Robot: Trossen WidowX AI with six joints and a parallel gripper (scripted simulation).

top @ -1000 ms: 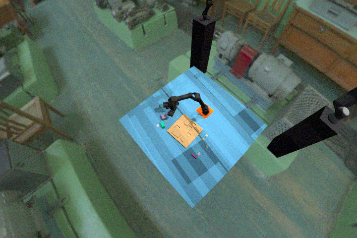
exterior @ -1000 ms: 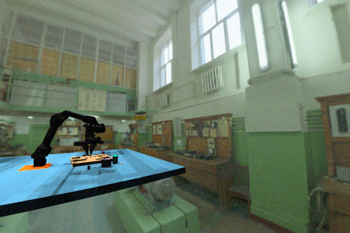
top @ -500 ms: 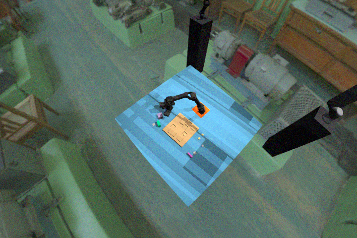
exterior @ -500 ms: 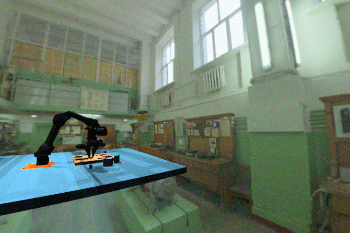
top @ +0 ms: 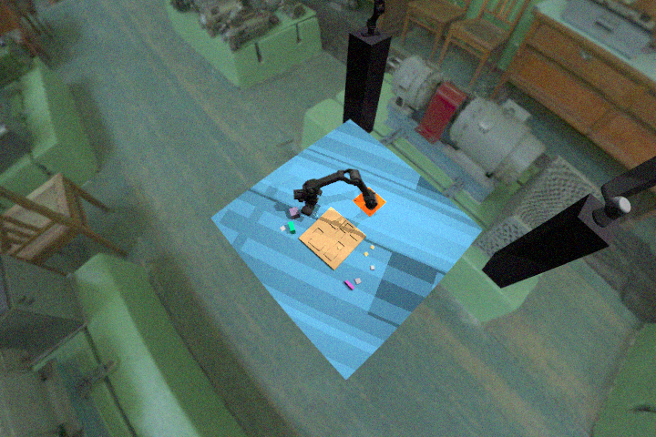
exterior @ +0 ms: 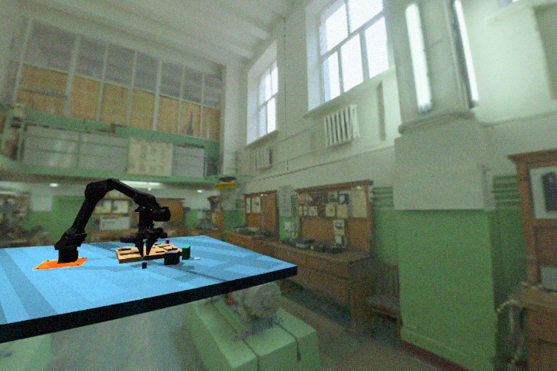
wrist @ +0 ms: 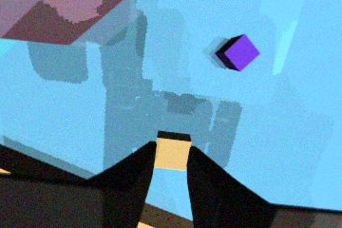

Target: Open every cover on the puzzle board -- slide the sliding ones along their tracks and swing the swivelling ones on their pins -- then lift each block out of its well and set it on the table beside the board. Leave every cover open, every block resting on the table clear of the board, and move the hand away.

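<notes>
Now: gripper tip 3 cm short of the tan puzzle board, 25 cm to the right of it and 2 cm above it. From my gripper tip the other things lie so: small purple piece: 7 cm to the right, 2 cm below; lilac block: 11 cm ahead, 5 cm to the right, 1 cm below; green block: 18 cm ahead, 2 cm to the left, 1 cm below.
</notes>
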